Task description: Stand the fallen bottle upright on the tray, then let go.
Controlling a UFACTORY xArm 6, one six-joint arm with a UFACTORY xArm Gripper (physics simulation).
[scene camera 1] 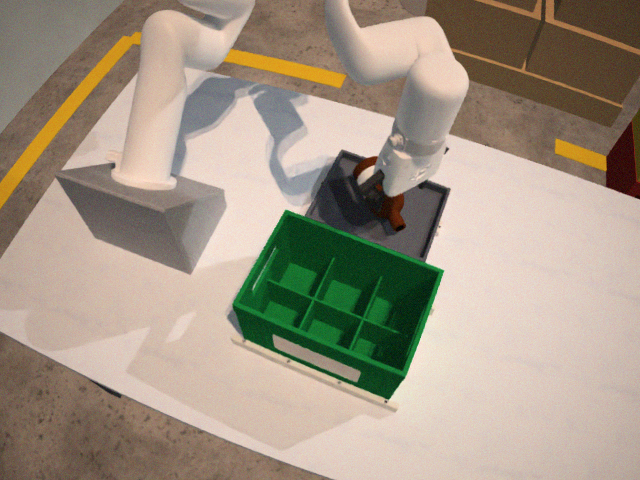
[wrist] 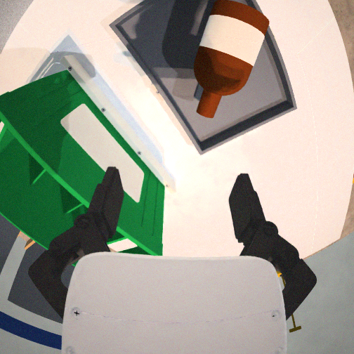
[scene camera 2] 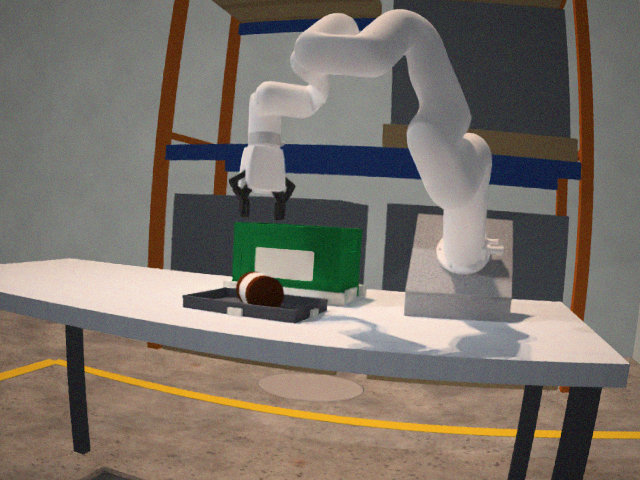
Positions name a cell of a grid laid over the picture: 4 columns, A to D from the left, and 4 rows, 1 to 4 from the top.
Labels:
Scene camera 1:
brown bottle: C2
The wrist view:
gripper: C3
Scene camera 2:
gripper: B2
brown bottle: B3

